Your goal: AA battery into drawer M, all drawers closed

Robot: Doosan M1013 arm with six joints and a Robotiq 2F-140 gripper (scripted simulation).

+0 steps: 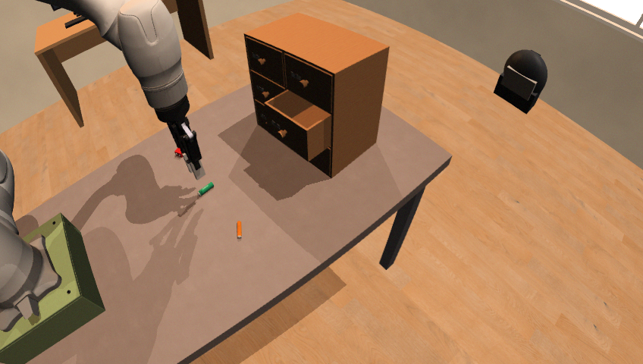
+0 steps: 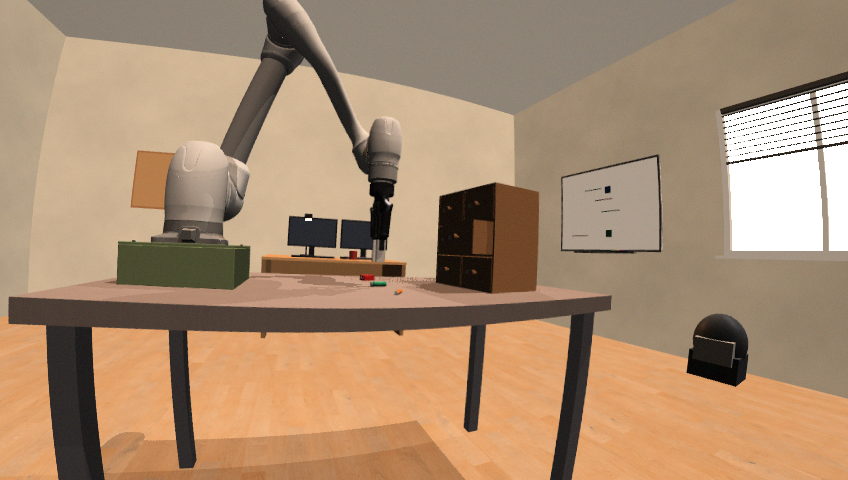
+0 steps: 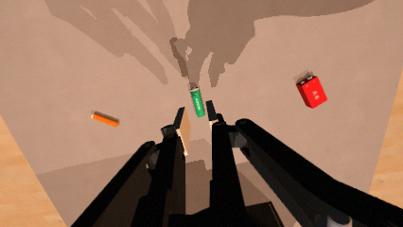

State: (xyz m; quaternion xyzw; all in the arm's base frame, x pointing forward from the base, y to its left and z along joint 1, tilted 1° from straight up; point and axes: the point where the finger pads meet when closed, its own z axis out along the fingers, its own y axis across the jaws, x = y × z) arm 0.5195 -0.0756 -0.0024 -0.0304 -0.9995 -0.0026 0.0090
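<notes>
Right now the green AA battery is 10 cm below my hand. Also, from my hand: orange AA battery 16 cm to the right, 10 cm below, 2 cm behind; red block battery 18 cm to the left, 10 cm below, 3 cm ahead; drawer 27 cm ahead, 15 cm to the right, 3 cm above.
</notes>
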